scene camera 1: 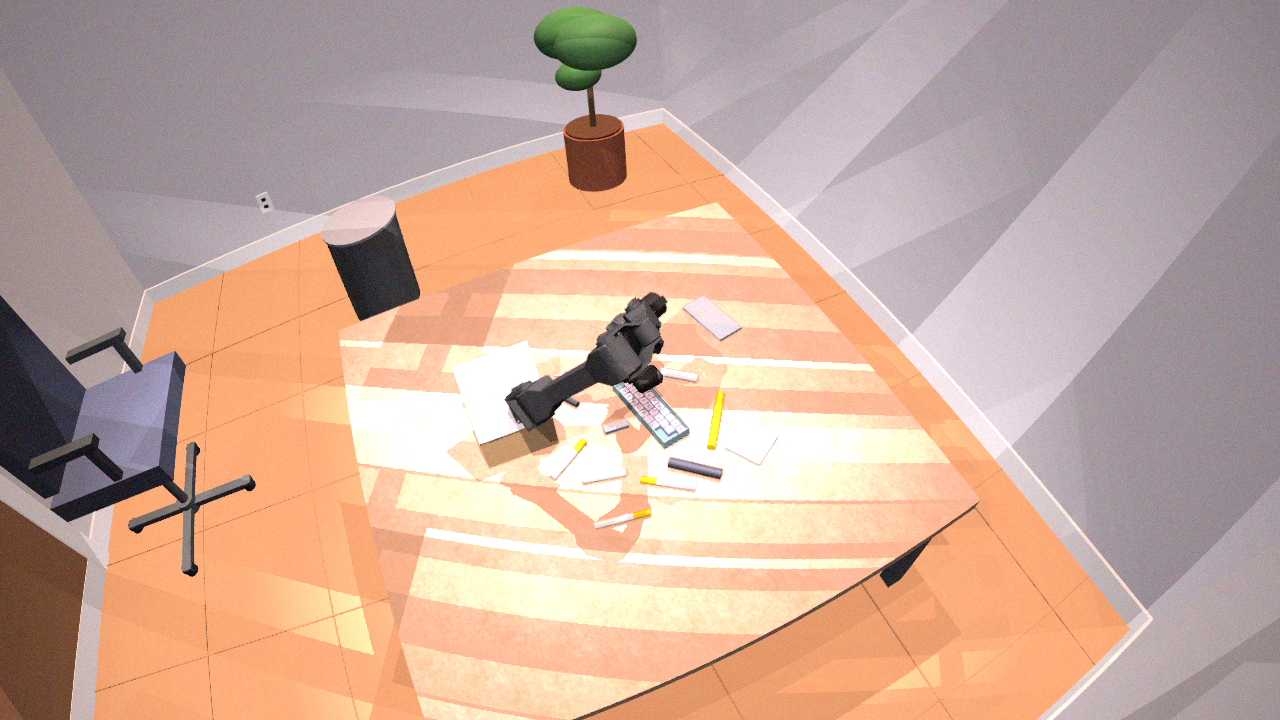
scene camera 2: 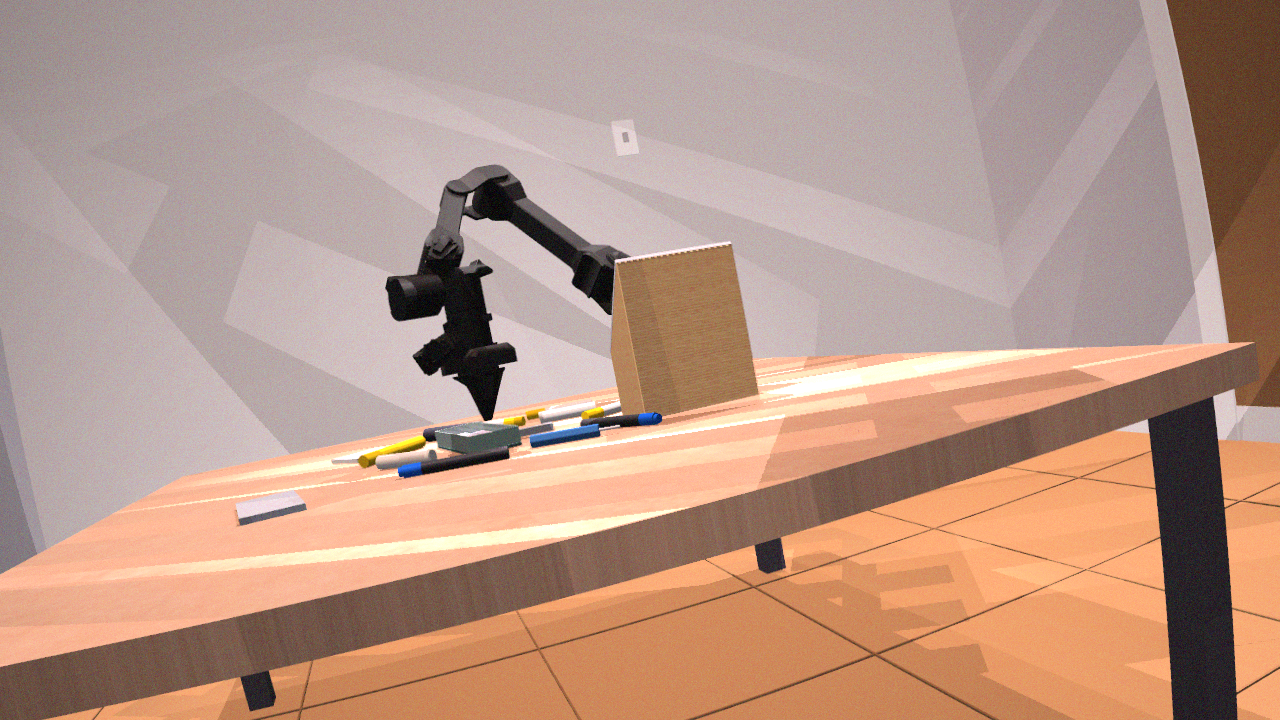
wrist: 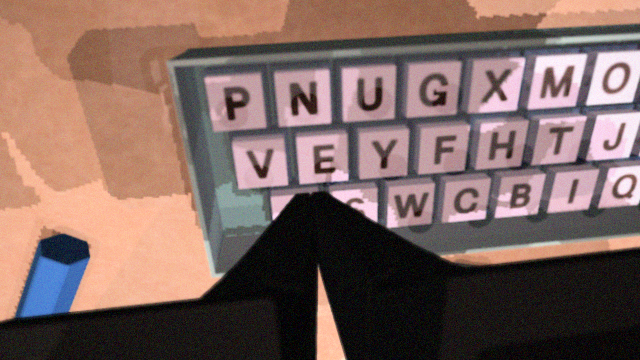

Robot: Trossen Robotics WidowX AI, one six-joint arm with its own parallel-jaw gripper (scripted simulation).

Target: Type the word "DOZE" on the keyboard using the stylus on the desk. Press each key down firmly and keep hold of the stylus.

Labels:
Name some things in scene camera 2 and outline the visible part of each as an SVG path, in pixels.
My gripper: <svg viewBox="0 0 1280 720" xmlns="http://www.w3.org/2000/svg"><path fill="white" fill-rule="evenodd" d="M446 315L447 322L443 324L445 333L436 339L431 339L427 344L423 344L422 349L412 357L420 366L424 375L431 376L439 371L439 368L441 368L443 377L458 374L453 379L468 388L483 421L492 420L503 372L505 371L505 367L499 368L499 365L517 362L516 349L508 342L493 343L489 321L493 319L492 314L487 313L486 307Z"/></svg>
A grey pad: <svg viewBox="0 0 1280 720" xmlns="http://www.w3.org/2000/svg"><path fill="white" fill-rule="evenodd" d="M306 503L294 490L238 502L236 503L236 509L241 527L254 522L257 523L287 514L307 510Z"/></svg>

